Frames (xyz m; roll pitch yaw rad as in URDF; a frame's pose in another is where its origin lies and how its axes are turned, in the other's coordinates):
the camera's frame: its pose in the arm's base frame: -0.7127 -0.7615 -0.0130 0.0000 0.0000 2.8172
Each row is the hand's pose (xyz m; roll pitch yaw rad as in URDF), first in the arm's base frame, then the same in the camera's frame.
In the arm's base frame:
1: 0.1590 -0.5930 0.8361 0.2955 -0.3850 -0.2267
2: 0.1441 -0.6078 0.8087 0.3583 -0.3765 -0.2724
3: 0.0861 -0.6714 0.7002 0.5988 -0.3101 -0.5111
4: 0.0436 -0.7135 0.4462 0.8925 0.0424 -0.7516
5: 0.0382 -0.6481 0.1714 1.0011 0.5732 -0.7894
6: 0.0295 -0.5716 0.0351 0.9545 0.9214 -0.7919
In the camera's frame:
1: -0.7725 -0.4376 0.8491 0.2955 -0.3850 -3.0439
2: -0.7631 -0.4188 0.8217 0.3583 -0.3765 -3.0896
3: -0.7284 -0.3400 0.7132 0.5988 -0.3101 2.9549
4: -0.7016 -0.2866 0.4592 0.8925 0.0424 2.7144
5: -0.6756 -0.3468 0.1844 1.0011 0.5732 2.6766
6: -0.6430 -0.4166 0.0481 0.9545 0.9214 2.6741

